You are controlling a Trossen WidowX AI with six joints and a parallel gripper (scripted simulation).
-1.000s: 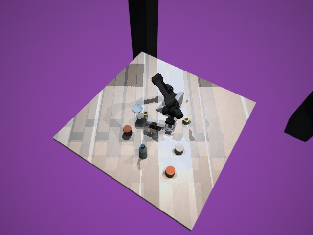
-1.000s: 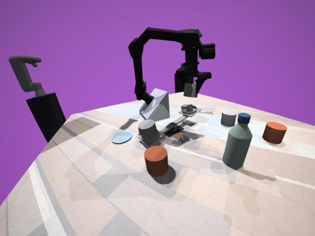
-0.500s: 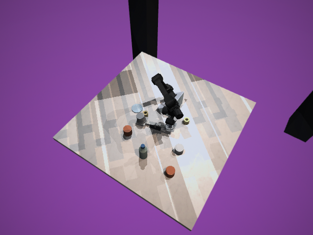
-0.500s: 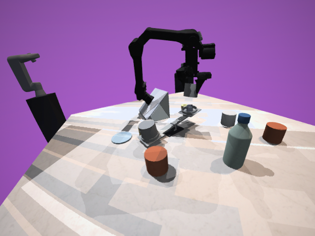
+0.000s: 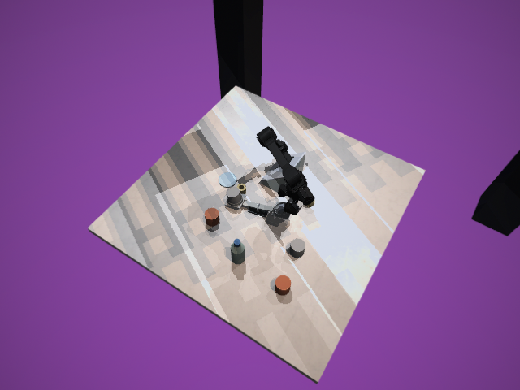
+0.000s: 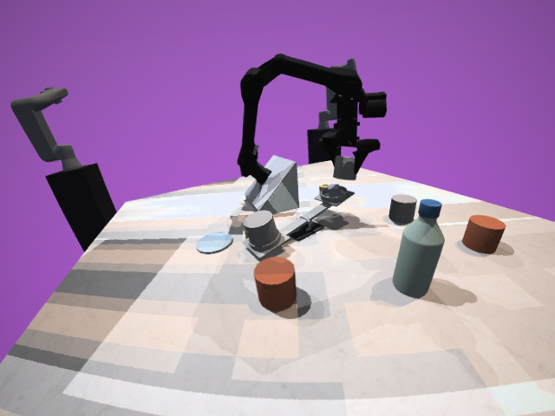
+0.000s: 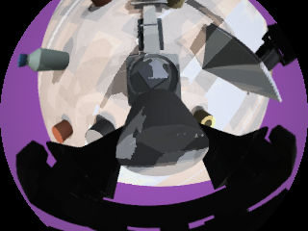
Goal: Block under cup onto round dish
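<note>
My gripper tip is 20 mm short of the grey block, 60 mm to the left of it and 50 mm above it. The rest, counted from my gripper tip: bottle: 330 mm ahead, 110 mm to the right, 20 mm below; then pale blue round dish: 30 mm behind, 420 mm to the right, 130 mm below; then black balance: 50 mm ahead, 180 mm to the right, 110 mm below.
</note>
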